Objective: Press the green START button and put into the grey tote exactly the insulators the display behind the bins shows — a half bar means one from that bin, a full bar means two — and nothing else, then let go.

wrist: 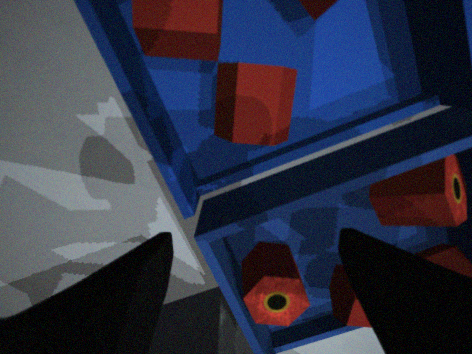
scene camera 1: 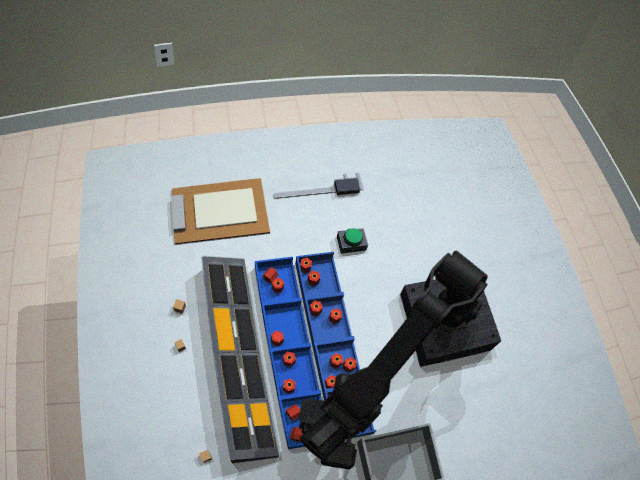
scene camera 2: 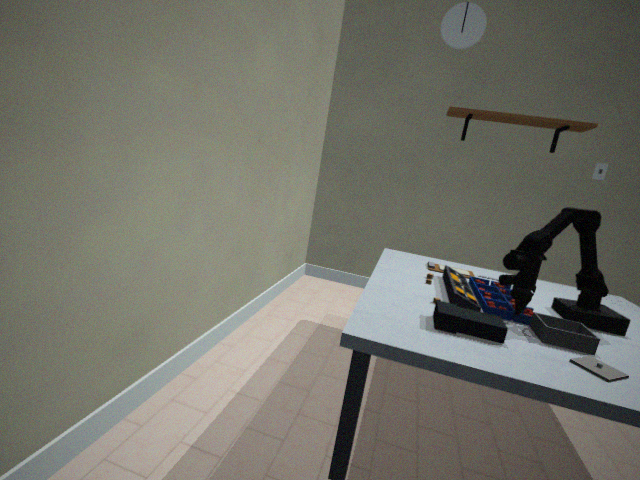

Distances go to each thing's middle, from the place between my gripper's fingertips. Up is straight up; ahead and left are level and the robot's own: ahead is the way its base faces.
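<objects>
Brown board with cream pad (scene camera 1: 214,211): 20 cm ahead of my hand, 57 cm to the right of it and 2 cm below it. Grey bar tool (scene camera 1: 347,185): 62 cm to the right of my hand, 6 cm behind it, 2 cm below it. As for the grey tote (scene camera 1: 413,446), my gripper is 9 cm to the right of it and 12 cm past it. Going by their middles, of the things named here the grey tote is the nearest to my gripper.
</objects>
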